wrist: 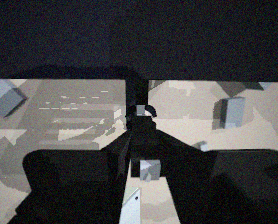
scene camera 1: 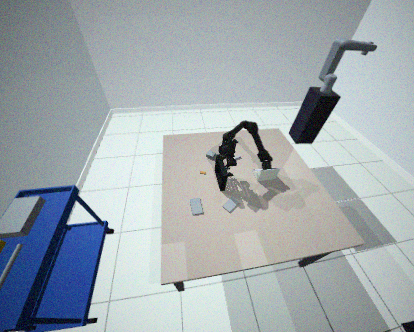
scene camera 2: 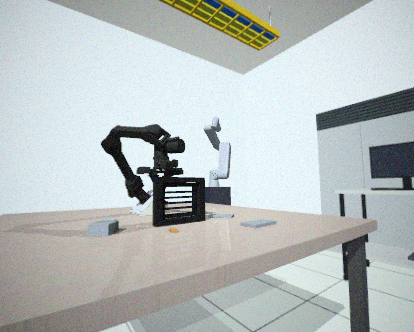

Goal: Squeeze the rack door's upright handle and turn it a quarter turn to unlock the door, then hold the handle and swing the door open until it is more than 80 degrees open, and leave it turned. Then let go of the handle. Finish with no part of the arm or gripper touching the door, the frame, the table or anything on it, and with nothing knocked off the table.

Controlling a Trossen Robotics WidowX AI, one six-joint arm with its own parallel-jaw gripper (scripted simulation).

The pictures show: my gripper and a black rack.
